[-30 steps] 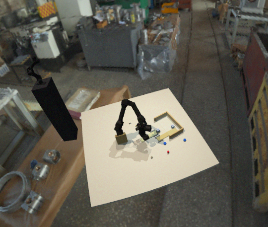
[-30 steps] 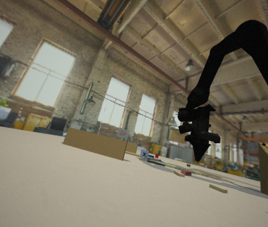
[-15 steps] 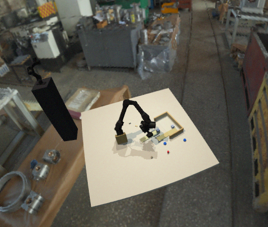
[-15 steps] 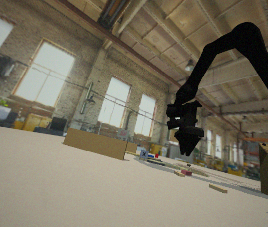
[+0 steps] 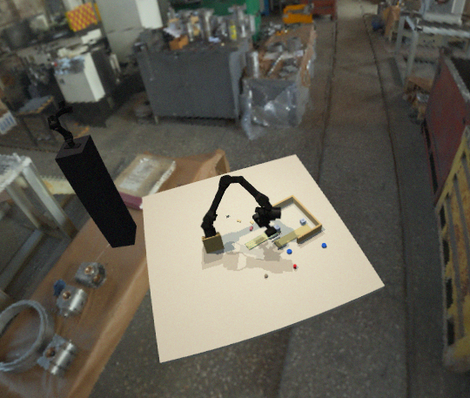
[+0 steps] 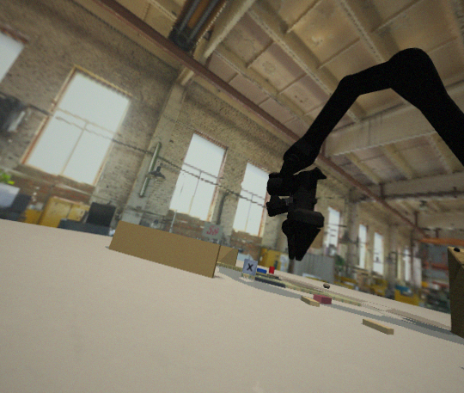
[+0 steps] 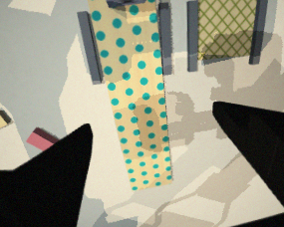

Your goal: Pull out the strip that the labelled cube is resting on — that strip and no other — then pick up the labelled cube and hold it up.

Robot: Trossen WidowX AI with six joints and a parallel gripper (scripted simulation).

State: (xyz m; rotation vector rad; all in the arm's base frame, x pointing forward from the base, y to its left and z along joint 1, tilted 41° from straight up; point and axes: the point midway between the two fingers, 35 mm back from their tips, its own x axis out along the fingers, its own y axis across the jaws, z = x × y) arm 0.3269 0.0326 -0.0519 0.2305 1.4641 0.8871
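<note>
The strip lies 6 cm below my gripper tip and 1 cm behind it. The rest, counted from my gripper tip: grey piece 28 cm to the right, 5 cm below, 5 cm behind.
</note>
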